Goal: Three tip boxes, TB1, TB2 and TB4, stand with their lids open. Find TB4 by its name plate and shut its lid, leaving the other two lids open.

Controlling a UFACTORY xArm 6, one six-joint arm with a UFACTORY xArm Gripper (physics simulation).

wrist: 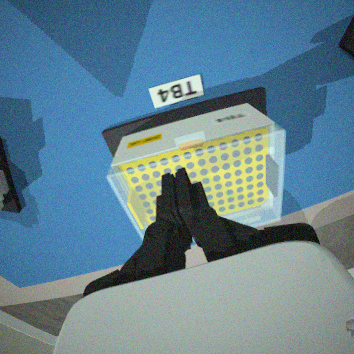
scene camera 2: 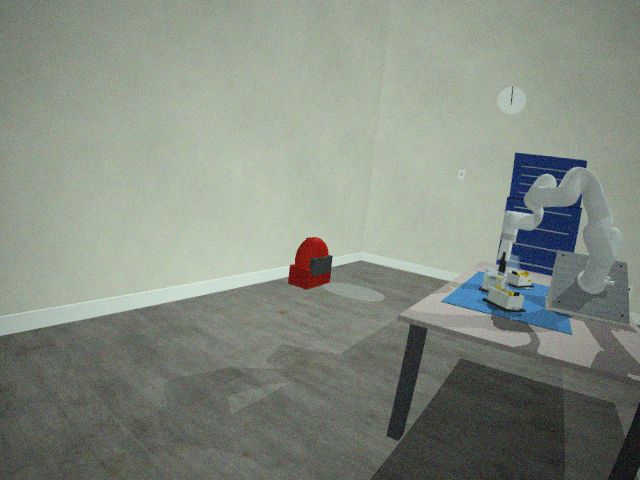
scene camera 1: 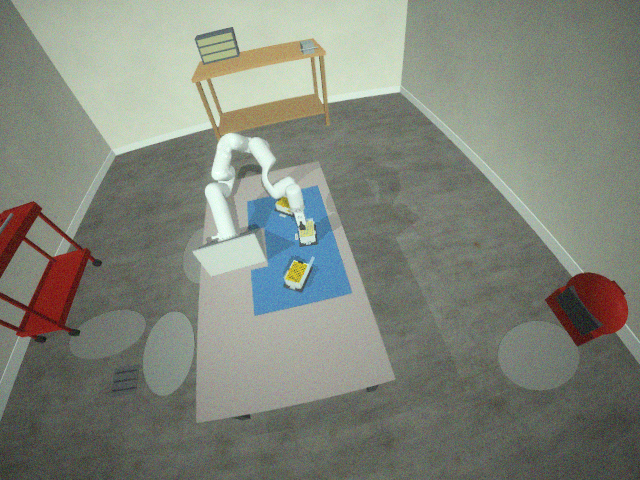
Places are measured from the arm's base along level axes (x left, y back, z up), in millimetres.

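Pixels of known places: gripper, fingertip midpoint: (wrist: 180, 186) (scene camera 2: 500, 275) (scene camera 1: 302, 229); arm's base, origin of the base link: (scene camera 2: 591, 282) (scene camera 1: 229, 238).
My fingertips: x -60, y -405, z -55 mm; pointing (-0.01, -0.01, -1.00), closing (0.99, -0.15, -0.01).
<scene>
Ahead of a thing's pixels: the offset from my fingertips to its middle. "spot": to the spot under its first point. Level surfaces: height alone.
TB4 @[dy -11, dx +12, dz -38 mm] (scene camera 1: 308, 236) (scene camera 2: 492, 282) (wrist: 197, 128) is a white box with a yellow tip rack, behind its name plate @[spot: dy +42, dx +25, dz -75 mm] (wrist: 176, 91). Its clear lid @[spot: dy -28, dx +64, dz +0 mm] (wrist: 276, 175) lies over the rack and looks shut; whether it sits fully down is hard to tell. My gripper (scene camera 1: 302, 226) (scene camera 2: 501, 270) (wrist: 180, 186) is shut and empty, its fingertips at or just over the lid; contact is unclear. A second box @[dy +122, dx -237, dz -44 mm] (scene camera 1: 297, 273) (scene camera 2: 519, 279) has its lid @[spot: dy +33, dx -278, dz +66 mm] (scene camera 1: 311, 262) raised. A third box @[spot: dy +60, dx +251, dz -21 mm] (scene camera 1: 282, 206) (scene camera 2: 505, 298) stands on TB4's other side; its lid is not clear. Their name plates cannot be read.
The boxes stand on a blue mat @[dz -77 mm] (scene camera 1: 330, 279) (scene camera 2: 465, 297) on a pale table @[dz -80 mm] (scene camera 1: 289, 361). A white panel (scene camera 1: 232, 255) (scene camera 2: 563, 281) stands by the arm's base. A red cart (scene camera 1: 56, 289), a wooden shelf table (scene camera 1: 258, 59) and a red bin (scene camera 1: 602, 304) (scene camera 2: 311, 258) stand away from the table.
</scene>
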